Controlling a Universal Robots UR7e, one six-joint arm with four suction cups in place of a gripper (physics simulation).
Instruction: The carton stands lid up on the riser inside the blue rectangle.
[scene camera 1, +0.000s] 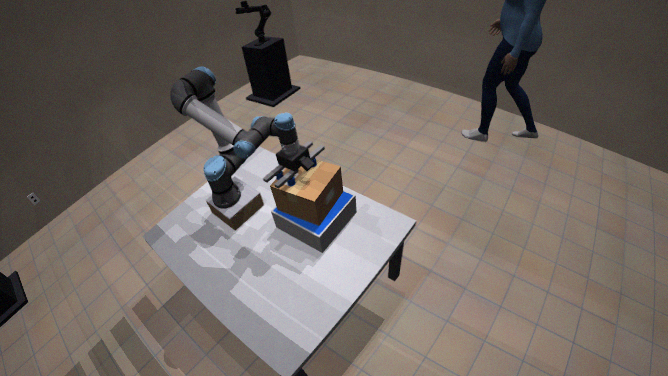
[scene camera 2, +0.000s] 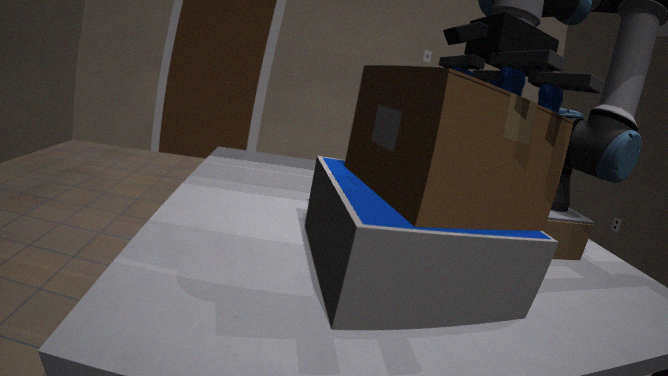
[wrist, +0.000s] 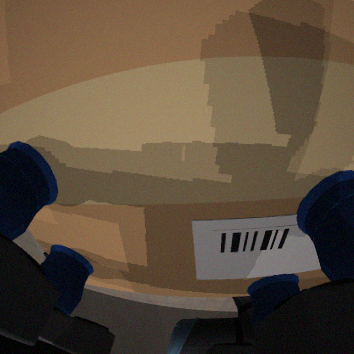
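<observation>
The brown carton (scene camera 1: 310, 189) (scene camera 2: 476, 159) (wrist: 140, 105) stands on the grey riser (scene camera 1: 326, 231) (scene camera 2: 434, 275), inside the blue rectangle (scene camera 1: 338, 207) (scene camera 2: 368, 201). Its taped lid faces up. My suction gripper (scene camera 1: 291, 168) (scene camera 2: 518, 70) (wrist: 172, 242) sits on the lid at the edge nearest the arm. Two blue cups press on the lid. The other two hang past the edge, over the side with the barcode label (wrist: 246, 246). A grey label (scene camera 2: 386, 127) shows on another side.
The riser stands on a grey table (scene camera 1: 279, 289) (scene camera 2: 186, 280) beside the arm's brown base block (scene camera 1: 238, 215). A person (scene camera 1: 508, 70) walks on the tiled floor at the far right. A second arm on a black pedestal (scene camera 1: 268, 70) stands at the back.
</observation>
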